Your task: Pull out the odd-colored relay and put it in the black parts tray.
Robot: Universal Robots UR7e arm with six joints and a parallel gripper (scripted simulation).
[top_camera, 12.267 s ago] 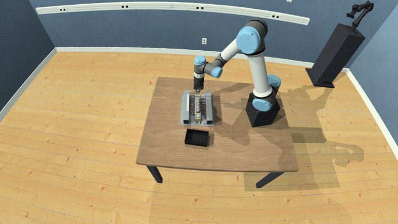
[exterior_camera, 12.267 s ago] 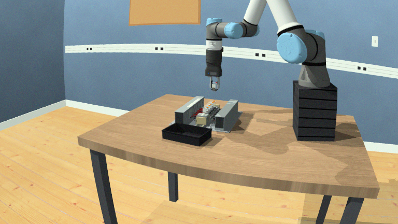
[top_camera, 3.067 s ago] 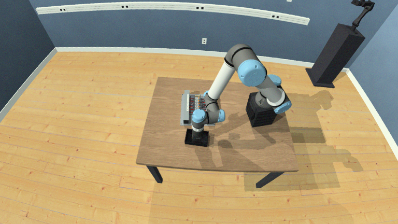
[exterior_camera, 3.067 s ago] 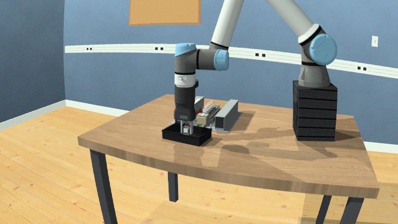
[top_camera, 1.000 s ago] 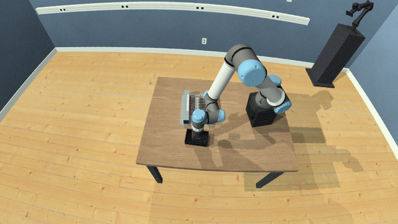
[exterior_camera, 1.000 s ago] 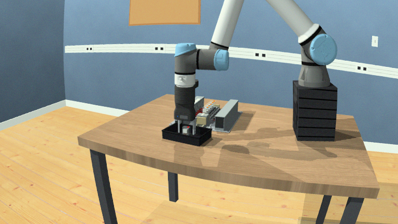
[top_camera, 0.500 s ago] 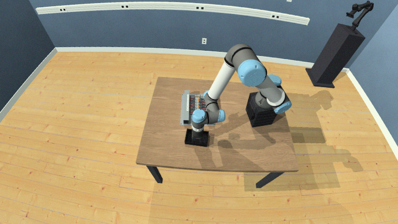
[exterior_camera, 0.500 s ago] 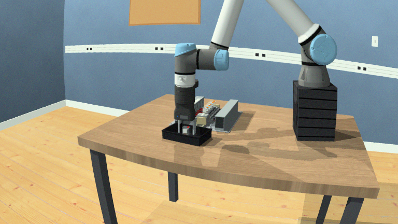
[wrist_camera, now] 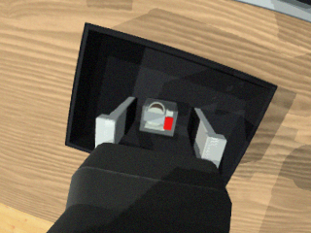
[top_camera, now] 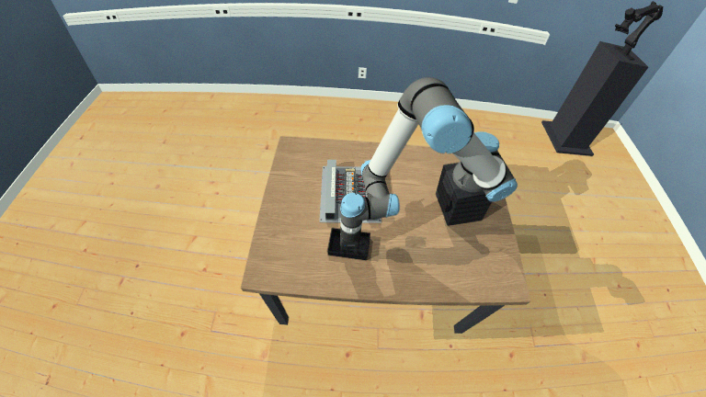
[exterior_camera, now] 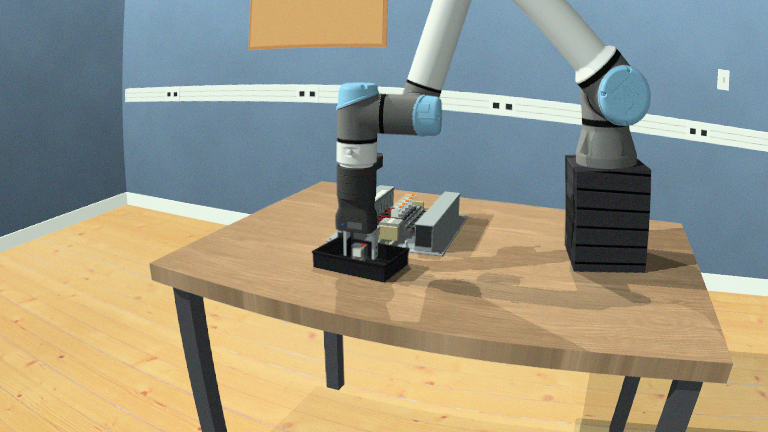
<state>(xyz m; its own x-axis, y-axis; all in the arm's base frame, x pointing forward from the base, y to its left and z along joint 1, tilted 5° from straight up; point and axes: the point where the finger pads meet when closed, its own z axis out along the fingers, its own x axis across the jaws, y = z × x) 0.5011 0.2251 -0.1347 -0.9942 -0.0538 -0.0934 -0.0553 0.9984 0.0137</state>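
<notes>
Right now the relay is 1 cm below my hand. Also, from my hand: relay panel 1 cm ahead, 27 cm to the right, 1 cm below; black parts tray 2 cm below.
</notes>
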